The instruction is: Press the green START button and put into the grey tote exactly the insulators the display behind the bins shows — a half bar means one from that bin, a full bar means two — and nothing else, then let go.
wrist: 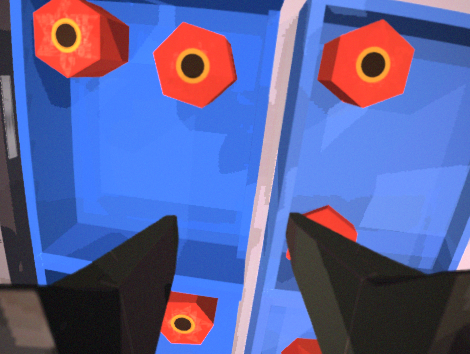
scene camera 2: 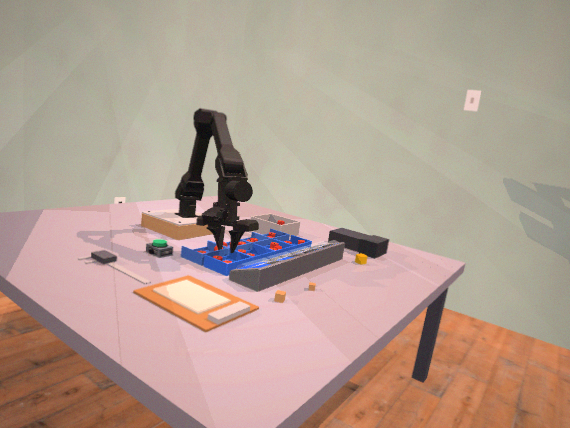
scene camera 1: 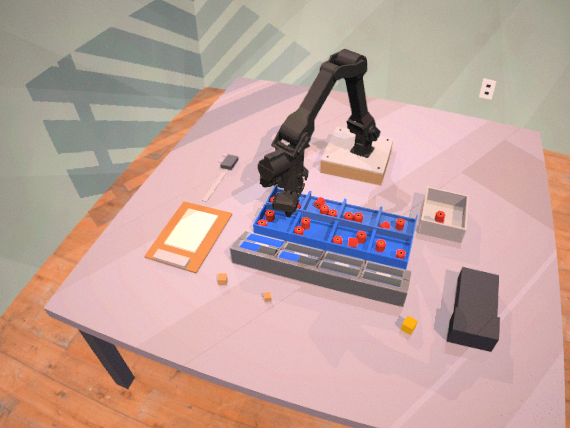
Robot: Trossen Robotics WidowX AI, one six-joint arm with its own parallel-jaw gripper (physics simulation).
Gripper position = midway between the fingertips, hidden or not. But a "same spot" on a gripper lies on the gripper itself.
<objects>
my gripper: wrist; scene camera 2; scene camera 1 290, 212
same spot on my gripper: (wrist: 349, 291) = (scene camera 2: 218, 235)
</objects>
